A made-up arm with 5 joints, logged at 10 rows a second.
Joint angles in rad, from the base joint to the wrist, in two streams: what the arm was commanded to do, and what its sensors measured. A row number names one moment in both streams.
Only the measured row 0 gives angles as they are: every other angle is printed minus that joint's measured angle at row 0.
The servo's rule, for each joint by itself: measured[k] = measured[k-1] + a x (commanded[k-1-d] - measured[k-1]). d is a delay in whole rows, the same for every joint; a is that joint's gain. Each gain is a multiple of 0.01, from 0.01 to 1. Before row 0 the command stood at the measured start. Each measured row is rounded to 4 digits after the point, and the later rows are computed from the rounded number. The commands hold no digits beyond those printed.
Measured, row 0: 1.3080, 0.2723, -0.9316, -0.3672, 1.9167
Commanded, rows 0 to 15: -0.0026, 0.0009, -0.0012, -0.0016, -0.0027; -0.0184, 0.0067, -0.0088, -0.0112, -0.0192; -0.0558, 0.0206, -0.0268, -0.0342, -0.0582; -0.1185, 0.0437, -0.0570, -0.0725, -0.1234; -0.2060, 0.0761, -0.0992, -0.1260, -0.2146; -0.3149, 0.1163, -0.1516, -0.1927, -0.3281; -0.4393, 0.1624, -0.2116, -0.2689, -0.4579; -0.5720, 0.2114, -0.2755, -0.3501, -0.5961; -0.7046, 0.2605, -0.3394, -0.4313, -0.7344; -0.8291, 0.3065, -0.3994, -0.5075, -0.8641; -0.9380, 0.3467, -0.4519, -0.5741, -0.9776; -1.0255, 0.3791, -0.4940, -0.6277, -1.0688; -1.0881, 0.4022, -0.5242, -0.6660, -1.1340; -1.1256, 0.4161, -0.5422, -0.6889, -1.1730; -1.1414, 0.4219, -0.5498, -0.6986, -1.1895; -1.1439, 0.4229, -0.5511, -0.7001, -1.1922
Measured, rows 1 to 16: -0.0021, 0.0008, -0.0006, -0.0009, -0.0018; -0.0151, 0.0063, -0.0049, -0.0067, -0.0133; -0.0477, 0.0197, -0.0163, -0.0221, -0.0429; -0.1043, 0.0423, -0.0375, -0.0503, -0.0960; -0.1857, 0.0741, -0.0696, -0.0927, -0.1743; -0.2891, 0.1138, -0.1122, -0.1487, -0.2758; -0.4093, 0.1595, -0.1639, -0.2160, -0.3960; -0.5395, 0.2083, -0.2219, -0.2911, -0.5281; -0.6716, 0.2574, -0.2830, -0.3696, -0.6643; -0.7976, 0.3036, -0.3435, -0.4468, -0.7962; -0.9099, 0.3441, -0.3999, -0.5181, -0.9159; -1.0024, 0.3770, -0.4488, -0.5795, -1.0168; -1.0710, 0.4007, -0.4880, -0.6279, -1.0942; -1.1147, 0.4152, -0.5162, -0.6621, -1.1462; -1.1361, 0.4215, -0.5337, -0.6825, -1.1748; -1.1423, 0.4228, -0.5427, -0.6924, -1.1863
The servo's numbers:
d 0
a 0.80 0.94 0.52 0.56 0.66

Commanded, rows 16 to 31: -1.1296, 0.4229, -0.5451, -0.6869, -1.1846; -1.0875, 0.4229, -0.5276, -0.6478, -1.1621; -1.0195, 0.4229, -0.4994, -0.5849, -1.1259; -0.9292, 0.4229, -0.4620, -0.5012, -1.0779; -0.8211, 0.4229, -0.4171, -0.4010, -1.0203; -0.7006, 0.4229, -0.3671, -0.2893, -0.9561; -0.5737, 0.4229, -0.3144, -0.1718, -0.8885; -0.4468, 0.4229, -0.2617, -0.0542, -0.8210; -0.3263, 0.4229, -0.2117, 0.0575, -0.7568; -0.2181, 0.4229, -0.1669, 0.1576, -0.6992; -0.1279, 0.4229, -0.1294, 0.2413, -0.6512; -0.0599, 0.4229, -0.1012, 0.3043, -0.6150; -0.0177, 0.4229, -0.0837, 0.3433, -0.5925; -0.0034, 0.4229, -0.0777, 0.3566, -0.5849; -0.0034, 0.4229, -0.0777, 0.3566, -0.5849; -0.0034, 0.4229, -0.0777, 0.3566, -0.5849
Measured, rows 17 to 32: -1.1321, 0.4229, -0.5439, -0.6893, -1.1852; -1.0964, 0.4229, -0.5354, -0.6661, -1.1700; -1.0349, 0.4229, -0.5167, -0.6206, -1.1409; -0.9503, 0.4229, -0.4883, -0.5537, -1.0993; -0.8469, 0.4229, -0.4513, -0.4682, -1.0472; -0.7299, 0.4229, -0.4075, -0.3680, -0.9871; -0.6049, 0.4229, -0.3591, -0.2581, -0.9220; -0.4784, 0.4229, -0.3085, -0.1439, -0.8553; -0.3567, 0.4229, -0.2582, -0.0311, -0.7903; -0.2458, 0.4229, -0.2107, 0.0746, -0.7302; -0.1515, 0.4229, -0.1684, 0.1680, -0.6781; -0.0782, 0.4229, -0.1335, 0.2443, -0.6365; -0.0298, 0.4229, -0.1076, 0.2997, -0.6075; -0.0087, 0.4229, -0.0921, 0.3316, -0.5926; -0.0045, 0.4229, -0.0846, 0.3456, -0.5875; -0.0036, 0.4229, -0.0810, 0.3518, -0.5858
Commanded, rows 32 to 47: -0.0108, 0.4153, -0.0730, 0.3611, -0.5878; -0.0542, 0.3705, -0.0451, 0.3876, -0.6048; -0.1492, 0.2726, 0.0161, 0.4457, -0.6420; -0.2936, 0.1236, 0.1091, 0.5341, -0.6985; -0.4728, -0.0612, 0.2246, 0.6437, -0.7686; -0.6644, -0.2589, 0.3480, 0.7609, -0.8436; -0.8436, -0.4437, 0.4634, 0.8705, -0.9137; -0.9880, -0.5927, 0.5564, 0.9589, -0.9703; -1.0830, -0.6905, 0.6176, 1.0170, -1.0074; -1.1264, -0.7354, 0.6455, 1.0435, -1.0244; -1.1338, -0.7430, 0.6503, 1.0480, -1.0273; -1.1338, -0.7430, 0.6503, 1.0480, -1.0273; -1.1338, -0.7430, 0.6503, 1.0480, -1.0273; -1.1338, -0.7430, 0.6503, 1.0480, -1.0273; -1.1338, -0.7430, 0.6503, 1.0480, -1.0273; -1.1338, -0.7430, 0.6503, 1.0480, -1.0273
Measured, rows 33 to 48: -0.0094, 0.4158, -0.0768, 0.3570, -0.5871; -0.0452, 0.3732, -0.0603, 0.3741, -0.5988; -0.1284, 0.2786, -0.0206, 0.4142, -0.6273; -0.2606, 0.1329, 0.0468, 0.4813, -0.6743; -0.4304, -0.0496, 0.1393, 0.5722, -0.7365; -0.6176, -0.2463, 0.2478, 0.6779, -0.8072; -0.7984, -0.4319, 0.3599, 0.7858, -0.8775; -0.9501, -0.5831, 0.4621, 0.8827, -0.9387; -1.0564, -0.6841, 0.5430, 0.9579, -0.9840; -1.1124, -0.7323, 0.5963, 1.0058, -1.0107; -1.1295, -0.7424, 0.6244, 1.0294, -1.0217; -1.1329, -0.7430, 0.6379, 1.0398, -1.0254; -1.1336, -0.7430, 0.6443, 1.0444, -1.0267; -1.1338, -0.7430, 0.6474, 1.0464, -1.0271; -1.1338, -0.7430, 0.6489, 1.0473, -1.0272; -1.1338, -0.7430, 0.6496, 1.0477, -1.0273
